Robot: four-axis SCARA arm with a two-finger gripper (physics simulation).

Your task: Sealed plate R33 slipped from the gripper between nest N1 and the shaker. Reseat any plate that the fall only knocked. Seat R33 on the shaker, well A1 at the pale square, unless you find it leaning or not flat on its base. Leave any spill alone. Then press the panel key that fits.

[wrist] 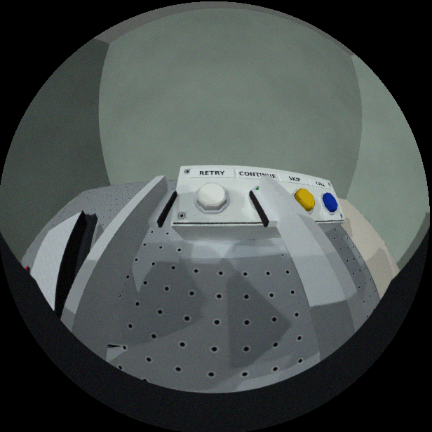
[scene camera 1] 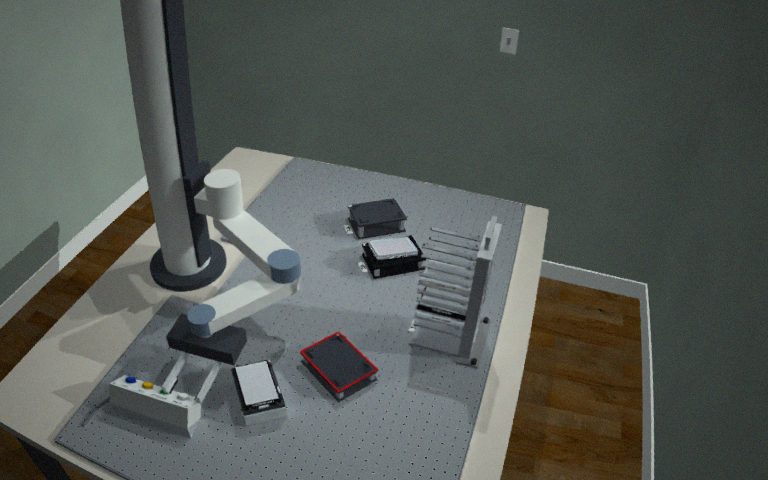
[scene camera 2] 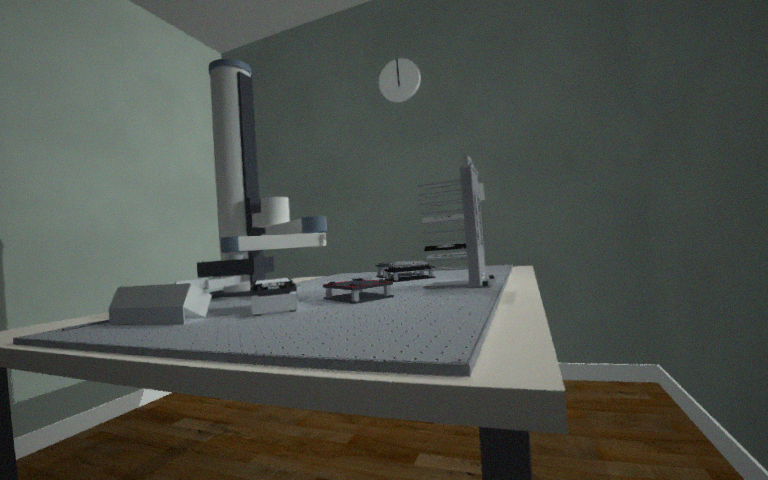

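Seen in the pictures: gripper, between the fingertips: (scene camera 1: pixel 181 395); arm's base, origin of its link: (scene camera 1: pixel 188 265) (scene camera 2: pixel 244 294).
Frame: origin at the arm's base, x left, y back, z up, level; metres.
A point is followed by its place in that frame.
My gripper (scene camera 1: pixel 181 395) @[x -0.504, y -0.310, z 0.088 m] (scene camera 2: pixel 192 284) @[x -0.504, y -0.310, z 0.088 m] (wrist: pixel 212 183) is shut with nothing held; its fingertips stand apart, low at the key panel (scene camera 1: pixel 152 403) @[x -0.552, y -0.256, z 0.083 m] (scene camera 2: pixel 148 305) @[x -0.569, y -0.254, z 0.055 m]. In the wrist view the white RETRY key (wrist: pixel 212 196) shows between the fingertips. The right finger hides most of the green CONTINUE key (wrist: pixel 257 188). The yellow SKIP key (wrist: pixel 304 199) and blue CALL key (wrist: pixel 330 202) are to its right. A white-topped plate (scene camera 1: pixel 257 383) @[x -0.394, y -0.457, z 0.082 m] (wrist: pixel 52 260) looks flat on a white-based station (scene camera 1: pixel 266 416) @[x -0.445, y -0.499, z 0.036 m] (scene camera 2: pixel 274 302) @[x -0.447, y -0.498, z 0.039 m], apparently the shaker. Another pale plate (scene camera 1: pixel 392 247) @[x 0.216, y -0.598, z 0.081 m] lies on a black nest (scene camera 1: pixel 399 268) @[x 0.205, y -0.627, z 0.018 m]. Plate labels are unreadable.
A red-edged dark stand (scene camera 1: pixel 338 361) @[x -0.234, y -0.599, z 0.053 m] (scene camera 2: pixel 356 284) @[x -0.304, y -0.633, z 0.057 m] is right of the white-based station. Another dark stand (scene camera 1: pixel 376 212) @[x 0.394, y -0.490, z 0.067 m] is at the back. A tall rack (scene camera 1: pixel 479 305) @[x -0.084, y -0.898, z 0.207 m] (scene camera 2: pixel 474 226) @[x -0.084, y -0.898, z 0.179 m] stands at the right, with a black item (scene camera 1: pixel 441 312) @[x -0.056, y -0.807, z 0.129 m] (scene camera 2: pixel 445 247) @[x -0.054, y -0.806, z 0.127 m] on a low level.
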